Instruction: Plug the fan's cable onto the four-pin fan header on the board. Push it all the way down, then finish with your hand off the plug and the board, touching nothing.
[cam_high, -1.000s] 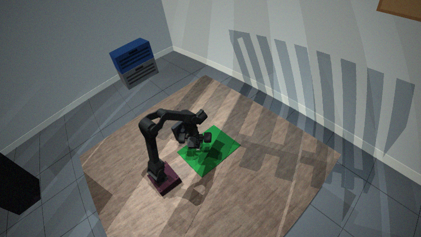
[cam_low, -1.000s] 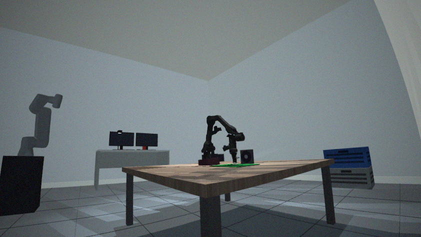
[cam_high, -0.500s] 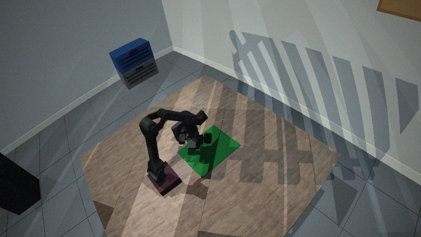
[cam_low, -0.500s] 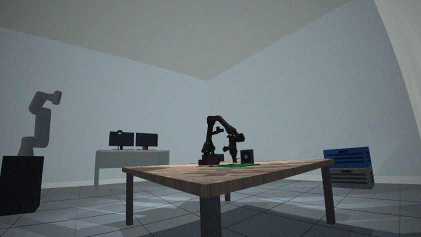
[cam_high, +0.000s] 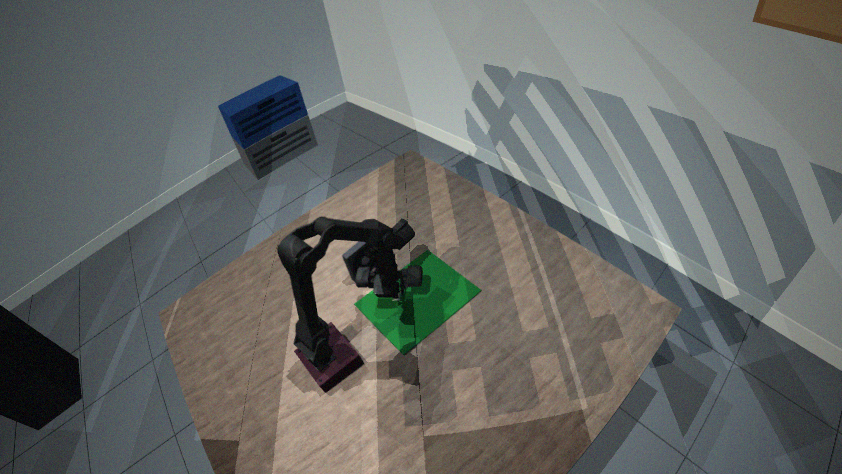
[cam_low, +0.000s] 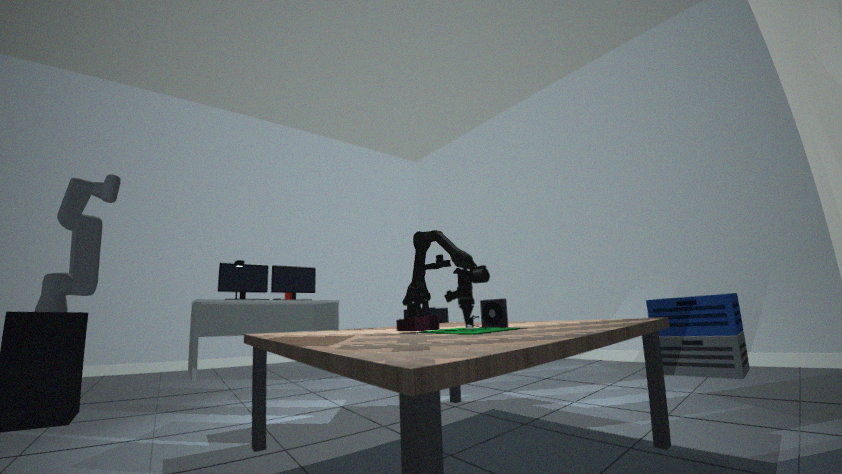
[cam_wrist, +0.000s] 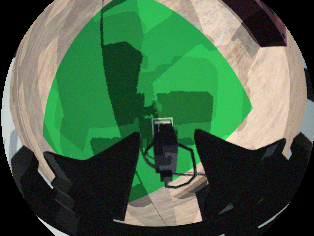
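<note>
The black plug is 10 mm to the left of my gripper tip and 10 mm ahead of it. The rest, counted from my gripper tip: black fan: 150 mm to the left, 30 mm above, 10 mm ahead; then green board: 50 mm ahead, 40 mm to the right, 40 mm below.
</note>
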